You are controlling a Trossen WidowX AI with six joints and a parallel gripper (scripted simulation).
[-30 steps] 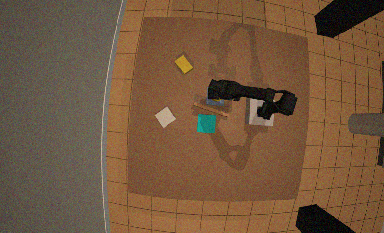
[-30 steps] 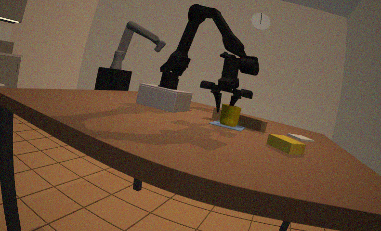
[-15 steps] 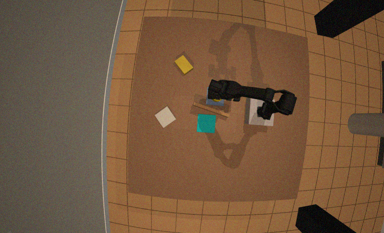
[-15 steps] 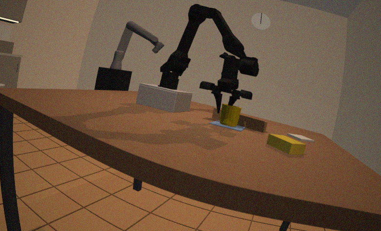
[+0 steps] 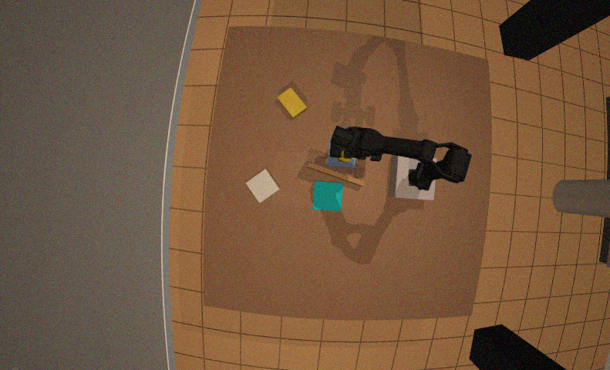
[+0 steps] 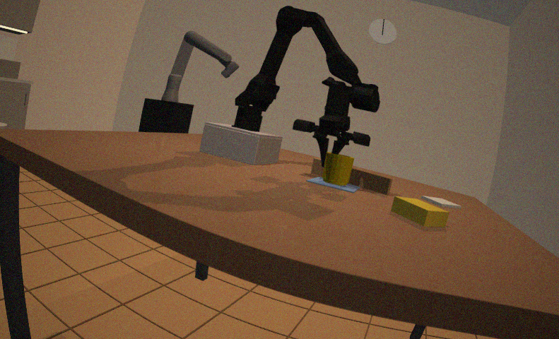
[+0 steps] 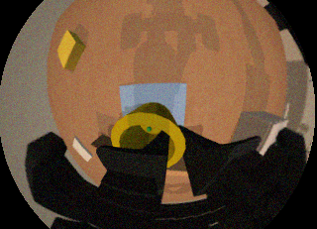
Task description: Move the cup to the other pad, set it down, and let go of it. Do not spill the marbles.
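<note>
My gripper tip is 4 cm above the blue pad, 3 cm short of it and 1 cm to the left of it. From my gripper tip the other things lie so: teal pad 17 cm to the left, 9 cm ahead, 4 cm below; yellow cup 2 cm ahead; low wooden bar 8 cm to the left, 6 cm ahead, 2 cm below.
</note>
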